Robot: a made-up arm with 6 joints.
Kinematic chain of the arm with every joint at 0, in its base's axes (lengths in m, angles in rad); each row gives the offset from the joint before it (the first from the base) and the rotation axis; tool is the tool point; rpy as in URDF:
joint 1: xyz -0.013 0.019 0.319 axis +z
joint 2: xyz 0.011 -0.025 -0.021 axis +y
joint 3: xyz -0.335 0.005 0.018 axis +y
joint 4: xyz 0.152 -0.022 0.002 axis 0.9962 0 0.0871
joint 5: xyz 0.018 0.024 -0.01 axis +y
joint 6: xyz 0.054 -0.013 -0.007 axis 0.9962 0 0.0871
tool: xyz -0.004 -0.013 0.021 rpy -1.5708 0 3.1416
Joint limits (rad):
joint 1: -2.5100..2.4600
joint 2: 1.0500..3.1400
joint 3: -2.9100..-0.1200
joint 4: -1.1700..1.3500
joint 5: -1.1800..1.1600
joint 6: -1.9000..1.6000
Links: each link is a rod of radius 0.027 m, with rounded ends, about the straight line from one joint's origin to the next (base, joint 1, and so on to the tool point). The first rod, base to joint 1, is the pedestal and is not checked.
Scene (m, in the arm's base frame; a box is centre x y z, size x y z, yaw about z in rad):
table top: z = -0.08
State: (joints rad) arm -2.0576 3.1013 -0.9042 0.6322 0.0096 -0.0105
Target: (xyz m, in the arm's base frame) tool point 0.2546 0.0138 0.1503
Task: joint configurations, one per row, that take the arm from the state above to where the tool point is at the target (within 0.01 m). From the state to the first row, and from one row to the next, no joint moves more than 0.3 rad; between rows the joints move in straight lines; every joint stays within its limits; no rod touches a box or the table.
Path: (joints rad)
1: -1.7878 3.0768 -0.9164 0.6438 0.0421 -0.0217
2: -1.5180 3.0522 -0.9285 0.6554 0.0747 -0.0328
3: -1.2482 3.0277 -0.9407 0.6670 0.1072 -0.0440
4: -0.9784 3.0032 -0.9528 0.6786 0.1397 -0.0552
5: -0.7086 2.9787 -0.9650 0.6902 0.1723 -0.0663
6: -0.4388 2.9541 -0.9771 0.7018 0.2048 -0.0775
7: -0.1691 2.9296 -0.9893 0.7134 0.2373 -0.0887
8: 0.1007 2.9051 -1.0014 0.7250 0.2699 -0.0998

